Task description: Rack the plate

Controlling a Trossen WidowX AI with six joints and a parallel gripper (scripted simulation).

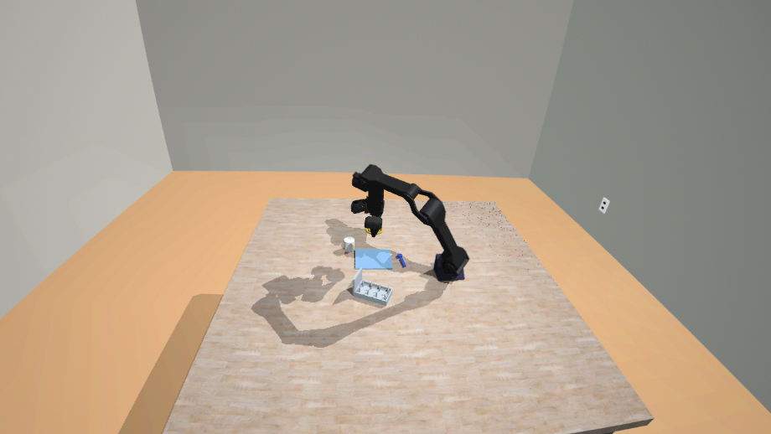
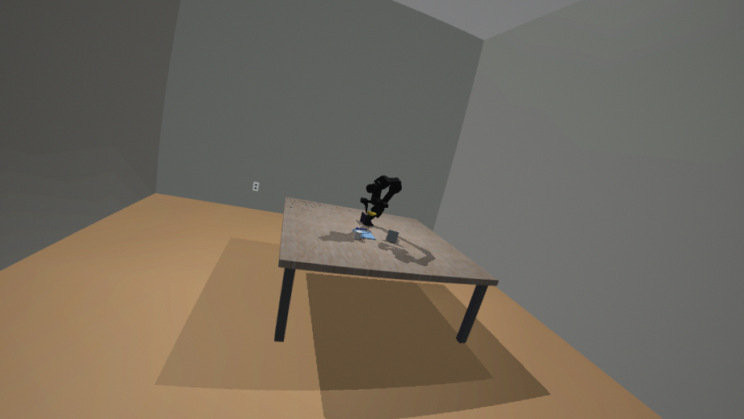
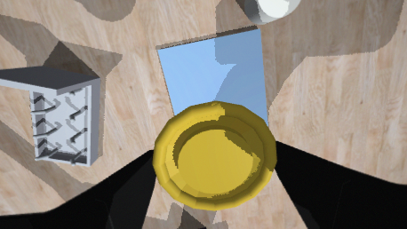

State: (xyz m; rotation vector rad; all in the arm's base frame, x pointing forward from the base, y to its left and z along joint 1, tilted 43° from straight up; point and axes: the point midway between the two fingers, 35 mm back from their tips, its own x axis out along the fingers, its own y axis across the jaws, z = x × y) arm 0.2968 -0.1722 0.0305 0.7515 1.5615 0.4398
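My gripper tip is 20 mm short of the grey dish rack, 190 mm to the right of it and 130 mm above it. From my gripper tip the other things lie so: blue utensil (120 mm behind, 10 mm to the right, 150 mm below); then white cup (90 mm ahead, 100 mm to the right, 120 mm below); then yellow plate (10 mm above).
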